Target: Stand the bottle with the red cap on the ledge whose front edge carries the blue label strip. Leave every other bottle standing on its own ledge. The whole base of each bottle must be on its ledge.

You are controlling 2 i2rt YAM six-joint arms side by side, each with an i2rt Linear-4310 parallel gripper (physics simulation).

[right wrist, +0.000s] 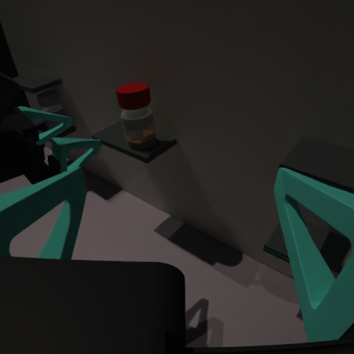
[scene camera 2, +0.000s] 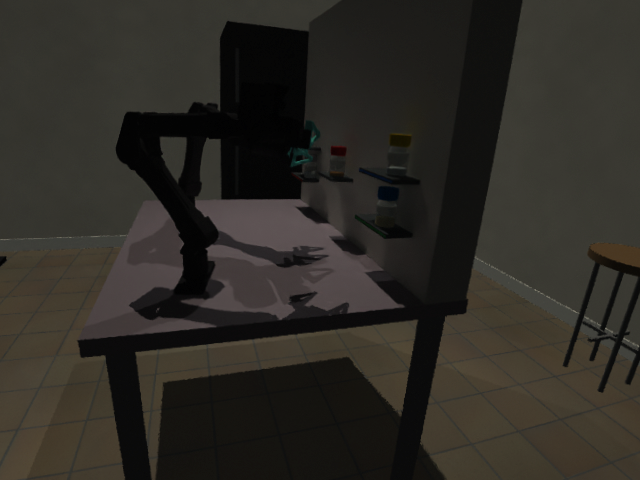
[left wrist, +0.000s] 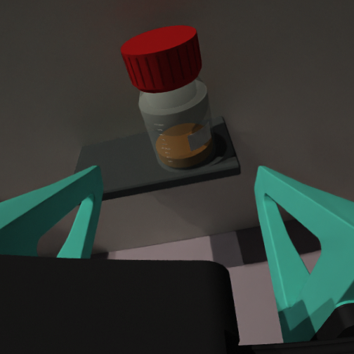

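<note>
In the left wrist view, my left gripper [left wrist: 178, 176], a red-capped bottle [left wrist: 163, 63], an upright wall panel [left wrist: 274, 79]. In the right wrist view, my right gripper [right wrist: 180, 177], plus the left gripper [right wrist: 85, 131].
</note>
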